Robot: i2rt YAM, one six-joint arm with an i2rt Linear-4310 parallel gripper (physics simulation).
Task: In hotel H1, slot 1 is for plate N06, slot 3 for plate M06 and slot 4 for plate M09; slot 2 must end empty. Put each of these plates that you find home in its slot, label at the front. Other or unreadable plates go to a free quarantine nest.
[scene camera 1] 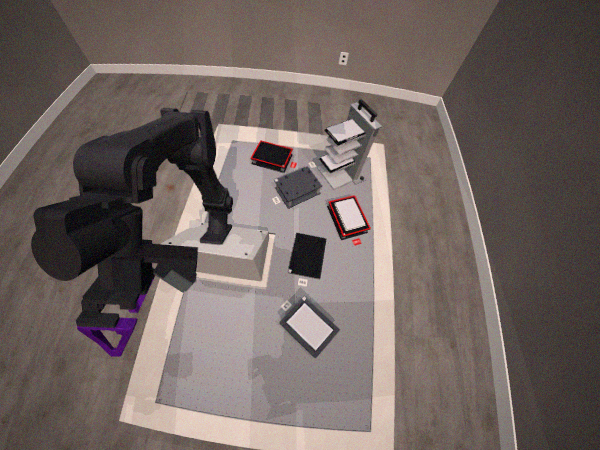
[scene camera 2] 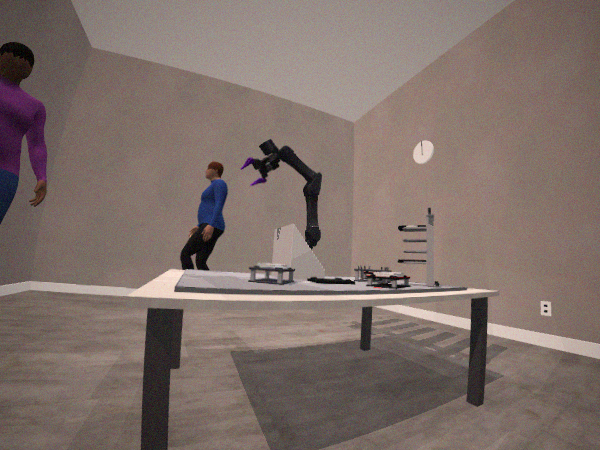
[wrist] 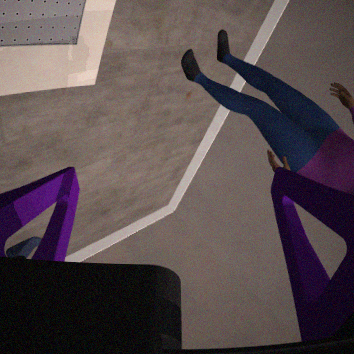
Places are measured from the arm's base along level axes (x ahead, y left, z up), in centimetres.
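Pixels of known places: gripper, fingertip midpoint: (scene camera 1: pixel 125 331) (scene camera 2: pixel 245 177) (wrist: pixel 174 177); arm's base, link origin: (scene camera 1: pixel 217 234) (scene camera 2: pixel 299 252).
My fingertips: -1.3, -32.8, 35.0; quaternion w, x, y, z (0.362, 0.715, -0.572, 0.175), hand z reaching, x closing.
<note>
Ahead of a thing's pixels: the offset from my fingertips to its top centre, as dx, dy, dz. "spot": to the spot under its first point. Level surfaces: height alone.
My gripper (scene camera 1: pixel 129 327) (scene camera 2: pixel 248 176) (wrist: pixel 174 177) has purple fingers spread wide and empty, high beyond the table's edge. The hotel (scene camera 1: pixel 369 145) (scene camera 2: pixel 430 250) stands at the back right; an upper plate (scene camera 1: pixel 346 131) (scene camera 2: pixel 412 228) lies on its top shelf and a lower plate {spot: +43.6, +64.8, -32.7} (scene camera 1: pixel 337 162) on its lowest raised shelf, with two bare shelves between. A white-topped plate {+33.5, +4.7, -41.6} (scene camera 1: pixel 310 326) (scene camera 2: pixel 271 265) sits on a grey stand. Another white-topped plate {+49.7, +47.5, -42.6} (scene camera 1: pixel 350 215) lies on a red-edged nest {spot: +47.5, +38.3, -44.0} (scene camera 1: pixel 345 235). A second red-edged nest {+16.2, +78.2, -43.4} (scene camera 1: pixel 271 154) has a black top. Plate labels are unreadable.
A dark grey stand with pegs {spot: +28.7, +58.8, -42.0} (scene camera 1: pixel 298 186) and a flat black pad {spot: +33.0, +30.6, -46.8} (scene camera 1: pixel 307 255) (scene camera 2: pixel 331 280) are on the grey mat {dz -48.0} (scene camera 1: pixel 215 360) (wrist: pixel 40 22). The arm's pale base block (scene camera 1: pixel 230 265) is at the mat's left. Two people stand away from the table.
</note>
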